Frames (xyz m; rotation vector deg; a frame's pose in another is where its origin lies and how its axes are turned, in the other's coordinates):
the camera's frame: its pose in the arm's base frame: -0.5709 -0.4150 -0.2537 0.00 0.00 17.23
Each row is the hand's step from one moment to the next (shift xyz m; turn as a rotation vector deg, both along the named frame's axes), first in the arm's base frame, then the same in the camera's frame.
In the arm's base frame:
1: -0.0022 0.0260 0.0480 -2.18 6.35 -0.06
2: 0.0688 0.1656 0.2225 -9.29 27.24 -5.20
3: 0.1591 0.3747 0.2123 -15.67 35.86 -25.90
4: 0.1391 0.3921 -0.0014 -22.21 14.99 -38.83
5: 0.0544 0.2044 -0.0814 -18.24 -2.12 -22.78
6: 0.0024 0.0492 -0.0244 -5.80 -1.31 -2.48
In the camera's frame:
1: 0.0056 0.0255 0.0480 -0.20 6.71 -0.06
2: 0.1148 0.1378 0.2225 -0.80 28.77 -5.20
3: 0.2629 0.3108 0.2123 -4.34 38.89 -25.90
4: 0.2490 0.3333 -0.0014 -16.77 20.90 -38.83
5: 0.1125 0.1791 -0.0814 -18.05 3.38 -22.78
6: 0.0169 0.0463 -0.0244 -5.93 0.47 -2.48

